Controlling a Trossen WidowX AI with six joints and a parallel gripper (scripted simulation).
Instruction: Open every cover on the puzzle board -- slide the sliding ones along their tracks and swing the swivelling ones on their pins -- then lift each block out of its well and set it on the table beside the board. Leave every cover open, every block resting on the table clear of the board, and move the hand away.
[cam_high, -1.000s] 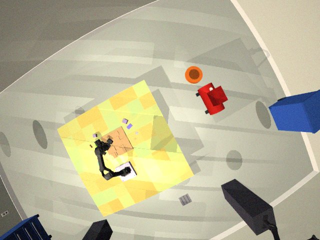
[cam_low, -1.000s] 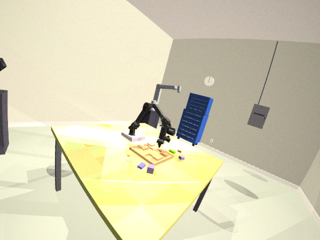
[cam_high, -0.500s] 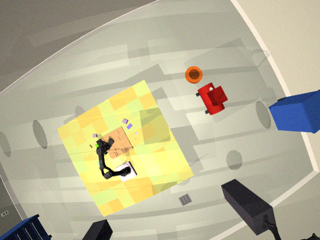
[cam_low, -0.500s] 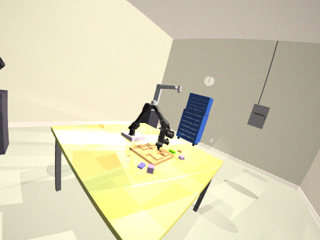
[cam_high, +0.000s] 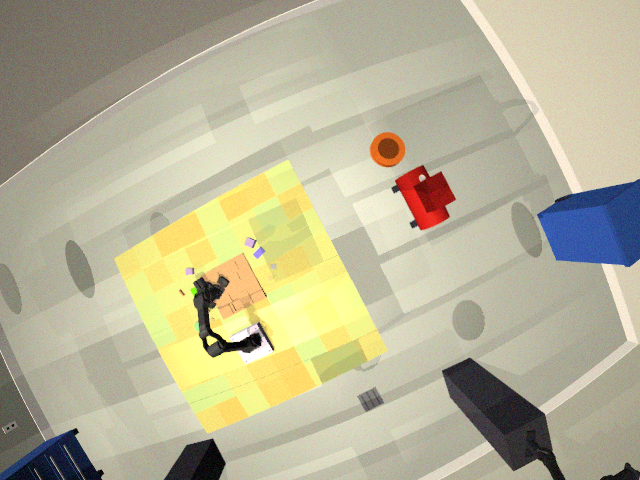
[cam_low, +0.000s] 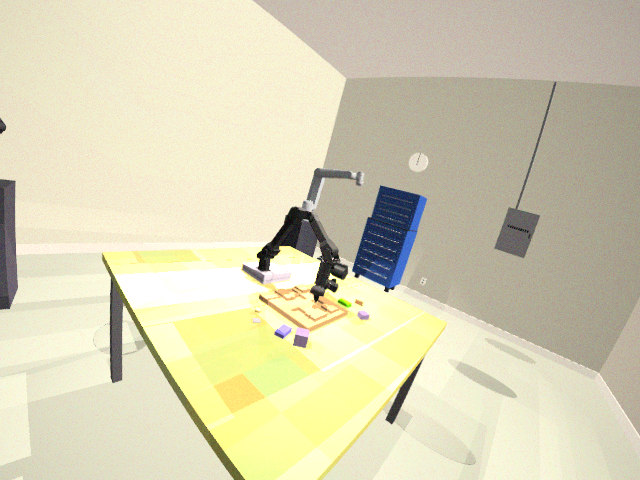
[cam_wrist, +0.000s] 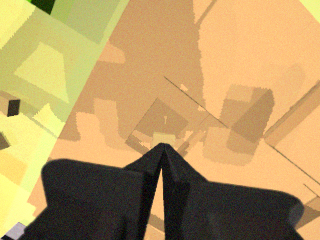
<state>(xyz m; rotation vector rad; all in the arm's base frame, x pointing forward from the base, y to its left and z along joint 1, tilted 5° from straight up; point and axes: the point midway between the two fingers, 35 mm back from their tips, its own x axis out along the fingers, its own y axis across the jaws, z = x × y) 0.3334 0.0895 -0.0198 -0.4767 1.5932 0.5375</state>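
The tan puzzle board lies 50 mm to the right of my gripper tip and 10 mm behind it. Round my gripper tip: lilac block: 170 mm ahead, 160 mm to the left, 10 mm below; then brown block: 260 mm to the left, 70 mm ahead, 10 mm below.
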